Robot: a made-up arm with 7 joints. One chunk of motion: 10 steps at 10 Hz.
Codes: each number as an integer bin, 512 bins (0 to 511) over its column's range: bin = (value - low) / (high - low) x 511, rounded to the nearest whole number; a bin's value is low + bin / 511 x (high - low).
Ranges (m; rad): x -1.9..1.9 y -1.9..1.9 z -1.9..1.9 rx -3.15..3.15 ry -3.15..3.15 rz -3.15..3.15
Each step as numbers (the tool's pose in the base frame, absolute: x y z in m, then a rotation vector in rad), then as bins.
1 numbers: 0.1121 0.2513 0.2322 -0.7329 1.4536 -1.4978
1 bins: 271 289 287 196 373 134
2 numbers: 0.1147 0.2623 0.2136 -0.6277 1.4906 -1.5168
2 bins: 271 291 284 205 376 132
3 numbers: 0.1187 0.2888 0.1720 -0.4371 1.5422 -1.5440
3 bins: 271 294 279 220 381 130
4 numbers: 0.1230 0.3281 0.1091 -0.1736 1.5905 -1.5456
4 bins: 272 300 270 241 385 130
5 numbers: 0.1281 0.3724 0.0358 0.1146 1.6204 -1.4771
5 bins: 273 306 260 265 387 136
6 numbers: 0.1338 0.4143 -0.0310 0.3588 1.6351 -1.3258
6 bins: 273 311 251 285 388 148
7 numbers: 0.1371 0.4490 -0.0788 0.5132 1.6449 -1.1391
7 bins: 274 316 245 297 389 163
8 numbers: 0.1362 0.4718 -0.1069 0.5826 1.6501 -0.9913
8 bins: 274 319 241 303 389 175
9 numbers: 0.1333 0.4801 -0.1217 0.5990 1.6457 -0.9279
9 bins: 273 320 239 304 389 180
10 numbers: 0.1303 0.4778 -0.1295 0.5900 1.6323 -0.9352
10 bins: 273 320 238 303 388 180
